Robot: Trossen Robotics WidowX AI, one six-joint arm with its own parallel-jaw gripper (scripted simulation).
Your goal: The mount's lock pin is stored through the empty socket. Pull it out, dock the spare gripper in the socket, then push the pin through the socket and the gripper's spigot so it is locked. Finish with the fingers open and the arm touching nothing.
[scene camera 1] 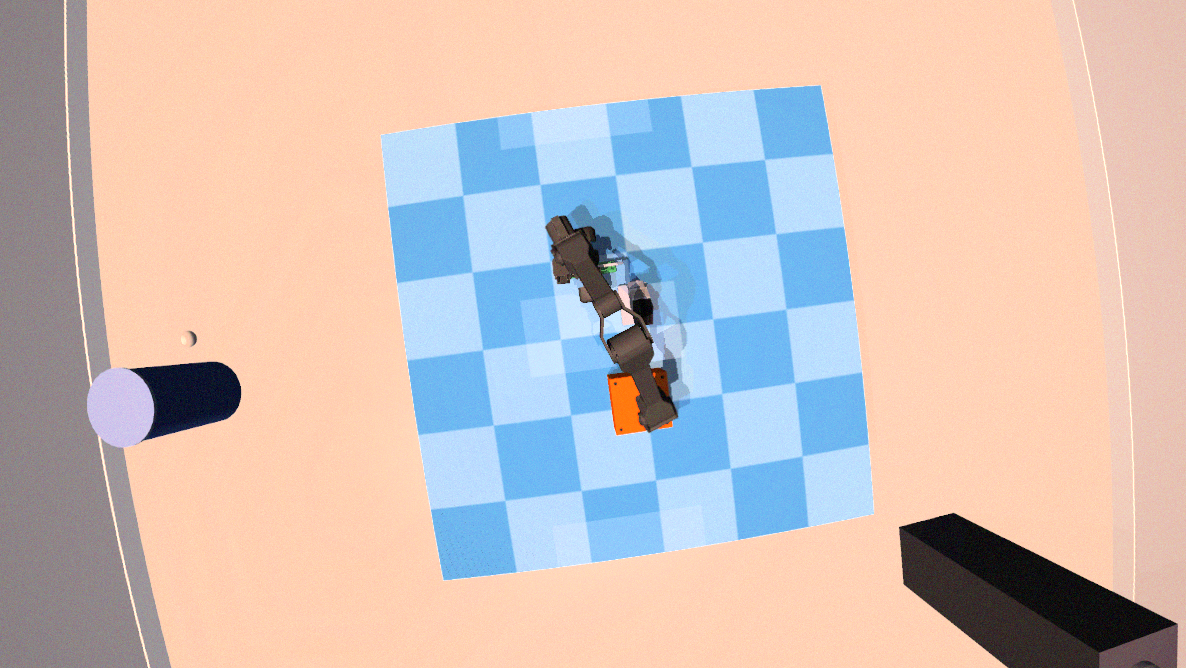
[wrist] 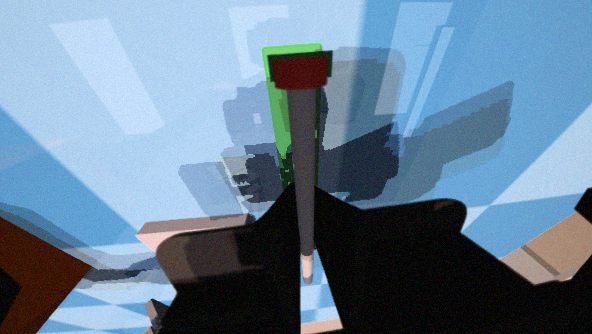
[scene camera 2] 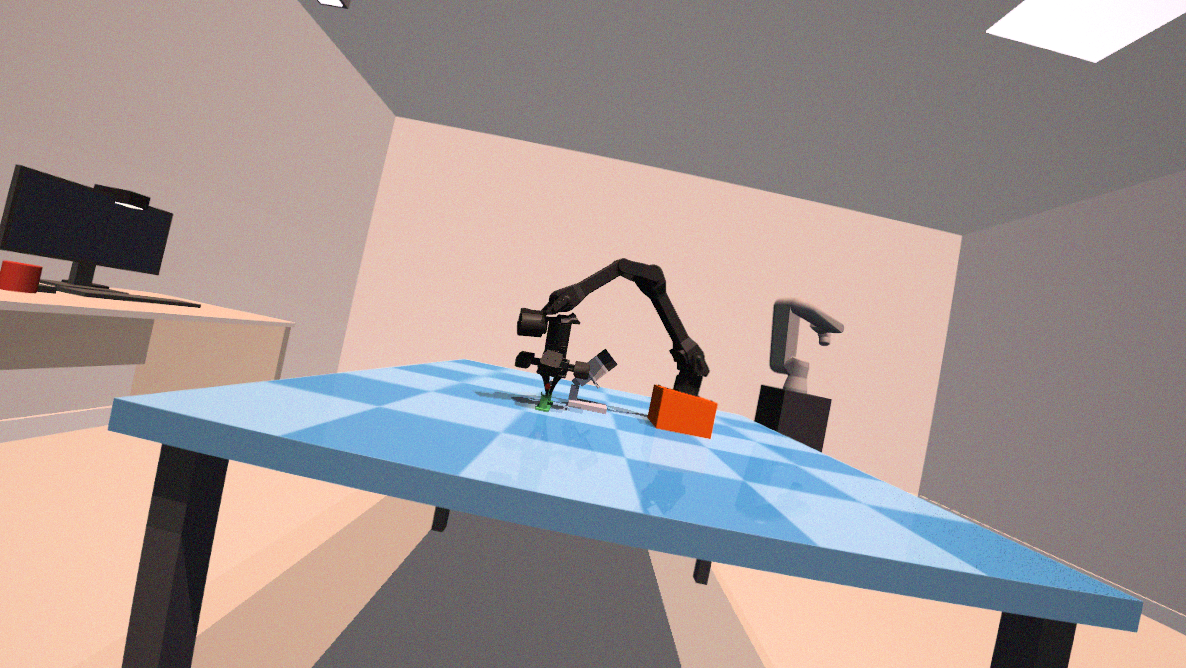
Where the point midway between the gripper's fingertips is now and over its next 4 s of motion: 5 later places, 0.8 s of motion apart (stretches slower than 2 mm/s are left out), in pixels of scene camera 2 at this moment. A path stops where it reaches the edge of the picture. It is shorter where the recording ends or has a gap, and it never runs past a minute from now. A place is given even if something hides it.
My gripper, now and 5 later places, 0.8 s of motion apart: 548,395; 551,377; 576,375; 580,395; 580,393; 580,392
